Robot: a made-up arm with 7 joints.
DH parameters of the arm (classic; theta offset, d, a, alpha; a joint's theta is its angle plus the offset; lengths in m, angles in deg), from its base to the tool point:
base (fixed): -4.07 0 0 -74.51
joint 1: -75.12 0.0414 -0.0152 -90
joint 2: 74 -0.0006 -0.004 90
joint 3: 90 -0.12 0.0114 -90
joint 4: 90 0.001 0.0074 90
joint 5: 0 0.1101 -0.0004 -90
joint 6: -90 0 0.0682 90
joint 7: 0 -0.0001 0 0
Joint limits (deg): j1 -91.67..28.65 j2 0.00..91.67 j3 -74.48..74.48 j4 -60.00..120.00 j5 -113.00..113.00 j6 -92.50..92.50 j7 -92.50..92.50
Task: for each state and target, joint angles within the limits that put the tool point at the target. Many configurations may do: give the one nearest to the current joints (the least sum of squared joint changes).
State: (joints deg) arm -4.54 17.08 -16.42 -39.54 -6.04 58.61 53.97
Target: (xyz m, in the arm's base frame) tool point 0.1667 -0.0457 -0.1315
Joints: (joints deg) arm -22.74 1.73 -25.37 -12.46 -7.40 53.66 53.97
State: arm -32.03 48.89 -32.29 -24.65 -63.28 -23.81 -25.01
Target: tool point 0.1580 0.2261 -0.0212
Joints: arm -9.93 58.89 17.26 16.61 -76.29 -38.29 -25.01
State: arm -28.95 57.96 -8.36 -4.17 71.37 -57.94 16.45
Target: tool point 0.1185 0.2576 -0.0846
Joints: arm -9.79 90.75 -11.00 38.95 86.93 -52.96 16.45
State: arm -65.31 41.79 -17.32 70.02 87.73 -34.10 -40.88
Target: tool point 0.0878 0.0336 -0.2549
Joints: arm -30.85 16.16 -28.13 73.22 88.10 -65.22 -40.88
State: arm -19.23 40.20 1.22 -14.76 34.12 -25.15 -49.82
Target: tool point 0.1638 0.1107 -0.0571
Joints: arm -3.19 40.89 16.42 -13.97 31.90 -25.75 -49.82
